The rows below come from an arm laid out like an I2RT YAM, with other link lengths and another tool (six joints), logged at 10 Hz.
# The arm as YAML. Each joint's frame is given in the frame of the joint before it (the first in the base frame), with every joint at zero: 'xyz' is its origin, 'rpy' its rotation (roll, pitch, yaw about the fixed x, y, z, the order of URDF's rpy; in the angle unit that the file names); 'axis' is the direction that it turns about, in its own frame. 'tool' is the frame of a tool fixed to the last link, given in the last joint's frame.
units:
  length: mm
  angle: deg
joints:
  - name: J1
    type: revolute
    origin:
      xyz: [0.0, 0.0, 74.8]
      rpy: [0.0, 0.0, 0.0]
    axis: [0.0, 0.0, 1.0]
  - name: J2
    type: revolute
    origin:
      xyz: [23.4, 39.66, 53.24]
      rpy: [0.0, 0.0, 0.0]
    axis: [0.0, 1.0, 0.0]
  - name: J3
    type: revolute
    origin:
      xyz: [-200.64, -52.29, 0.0]
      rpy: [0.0, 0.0, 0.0]
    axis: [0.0, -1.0, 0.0]
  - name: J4
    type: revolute
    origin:
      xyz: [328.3, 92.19, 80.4]
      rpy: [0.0, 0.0, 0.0]
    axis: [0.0, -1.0, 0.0]
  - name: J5
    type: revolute
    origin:
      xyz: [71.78, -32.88, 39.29]
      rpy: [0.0, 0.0, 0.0]
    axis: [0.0, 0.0, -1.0]
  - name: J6
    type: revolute
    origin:
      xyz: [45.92, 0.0, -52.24]
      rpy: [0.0, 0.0, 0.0]
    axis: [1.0, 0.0, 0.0]
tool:
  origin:
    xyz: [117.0, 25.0, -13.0]
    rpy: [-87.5, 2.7, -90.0]
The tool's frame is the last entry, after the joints.
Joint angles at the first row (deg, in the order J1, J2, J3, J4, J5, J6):
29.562 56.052 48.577 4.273 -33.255 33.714
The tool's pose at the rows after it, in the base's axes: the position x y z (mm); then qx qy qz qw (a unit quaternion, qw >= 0):
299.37, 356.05, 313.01, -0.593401, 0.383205, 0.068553, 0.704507
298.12, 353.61, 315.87, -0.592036, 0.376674, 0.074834, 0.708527
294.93, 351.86, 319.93, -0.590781, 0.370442, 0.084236, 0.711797
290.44, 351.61, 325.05, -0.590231, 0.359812, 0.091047, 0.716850
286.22, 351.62, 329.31, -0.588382, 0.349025, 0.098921, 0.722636
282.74, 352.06, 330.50, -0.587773, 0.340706, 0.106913, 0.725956
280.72, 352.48, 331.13, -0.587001, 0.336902, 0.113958, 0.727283
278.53, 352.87, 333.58, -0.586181, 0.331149, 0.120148, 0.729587
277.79, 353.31, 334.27, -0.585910, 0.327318, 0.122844, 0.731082
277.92, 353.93, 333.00, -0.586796, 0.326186, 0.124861, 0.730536
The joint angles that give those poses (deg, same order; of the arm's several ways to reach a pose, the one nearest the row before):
29.495 55.789 48.139 5.410 -34.742 34.457
28.905 55.374 47.789 6.241 -36.207 35.004
28.513 54.807 47.549 6.787 -37.713 35.834
28.446 54.281 47.375 7.660 -38.982 36.337
28.403 53.866 46.982 9.124 -40.250 37.146
28.403 53.670 46.479 10.459 -41.386 37.845
28.404 53.669 46.239 11.288 -42.150 38.545
28.404 53.714 46.240 12.141 -42.959 39.178
28.403 53.887 46.217 12.818 -43.397 39.441
28.402 54.194 46.217 13.103 -43.682 39.485

